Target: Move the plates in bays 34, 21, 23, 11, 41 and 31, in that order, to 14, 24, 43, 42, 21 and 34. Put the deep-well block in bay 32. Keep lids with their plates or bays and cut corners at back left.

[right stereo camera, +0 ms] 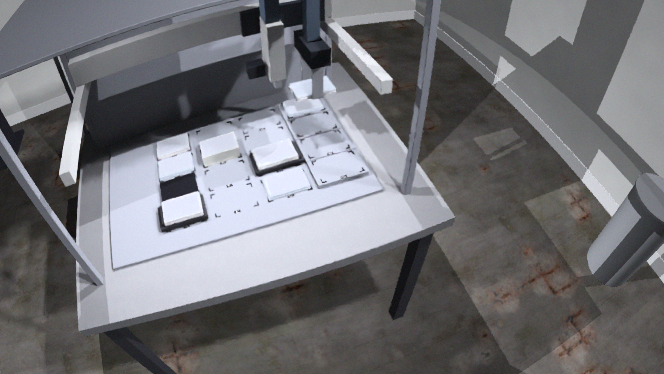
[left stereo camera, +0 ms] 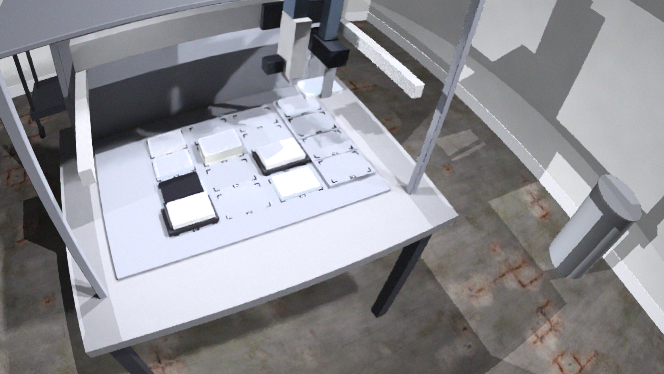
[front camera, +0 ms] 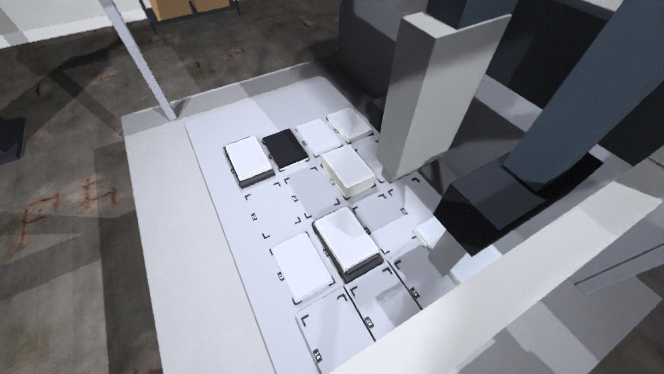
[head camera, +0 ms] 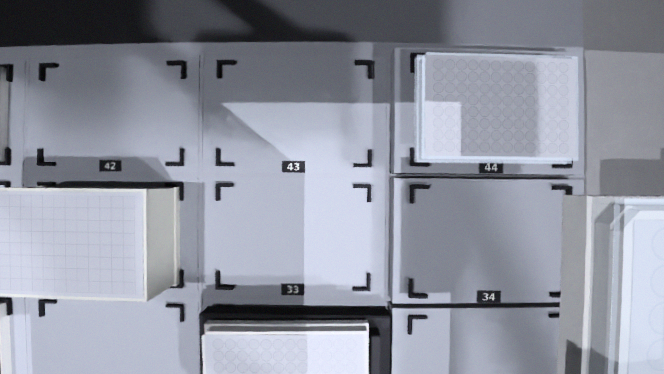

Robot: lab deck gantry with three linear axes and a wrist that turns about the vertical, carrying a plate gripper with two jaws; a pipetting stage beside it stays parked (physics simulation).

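Seen in the pictures: gripper, between the fingertips: point(right stereo camera: 312, 89) point(left stereo camera: 318, 89) point(front camera: 459, 251); robot's base, origin of its link: point(right stereo camera: 167, 231) point(left stereo camera: 175, 235) point(front camera: 227, 155).
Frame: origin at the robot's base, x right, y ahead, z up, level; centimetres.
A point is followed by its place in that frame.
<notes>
My gripper point(front camera: 462, 252) @[x -25.7, y 55.6, z 16.0 cm] point(left stereo camera: 320, 86) @[x -25.7, y 55.6, z 16.0 cm] point(right stereo camera: 314, 87) @[x -25.7, y 55.6, z 16.0 cm] is shut on a clear lidded plate point(front camera: 480, 265) @[x -25.8, y 59.0, z 17.5 cm] point(head camera: 645, 280) @[x -28.1, y 49.8, z 17.6 cm] point(left stereo camera: 306, 87) @[x -25.8, y 51.4, z 17.5 cm] point(right stereo camera: 302, 89) @[x -25.1, y 52.1, z 17.5 cm], raised off the deck beyond its right edge. The front jaw hides part of the plate. Bay 34 point(head camera: 480, 240) @[x -25.8, y 54.8, z 1.5 cm] is empty. Dark-based plates stand in bay 11 point(front camera: 248, 157) @[x -4.6, y 7.4, z 3.7 cm] point(left stereo camera: 190, 211) @[x -3.4, y 6.4, z 3.7 cm] and bay 23 point(front camera: 347, 240) @[x -14.8, y 40.4, z 3.6 cm] point(left stereo camera: 281, 153) @[x -14.2, y 39.0, z 3.6 cm]. A black plate point(front camera: 285, 148) @[x -14.9, y 7.2, z 1.6 cm] point(left stereo camera: 181, 187) @[x -14.5, y 6.5, z 1.7 cm] is in 21, a clear one point(front camera: 318, 136) @[x -25.3, y 7.3, z 1.4 cm] in 31 and a white one point(front camera: 350, 125) @[x -35.9, y 7.8, z 1.4 cm] in 41. The deep-well block point(front camera: 348, 167) @[x -25.3, y 23.6, z 4.2 cm] point(head camera: 70, 245) @[x -25.6, y 23.2, z 4.2 cm] point(left stereo camera: 220, 145) @[x -24.2, y 22.6, z 4.2 cm] stands at bay 32.
A clear plate point(front camera: 302, 267) @[x -4.2, y 40.2, z 1.4 cm] point(left stereo camera: 296, 182) @[x -3.9, y 39.2, z 1.4 cm] is in bay 13, and another plate point(head camera: 500, 107) @[x -36.3, y 55.5, z 2.9 cm] point(left stereo camera: 298, 106) @[x -34.3, y 54.5, z 2.9 cm] is in bay 44. Bays 14, 24, 42 and 43 are empty. The parked pipetting stage point(front camera: 425, 95) point(left stereo camera: 294, 47) hangs left of my gripper. A pale rail point(front camera: 500, 280) @[x -11.1, y 61.7, z 40.0 cm] crosses the front view.
</notes>
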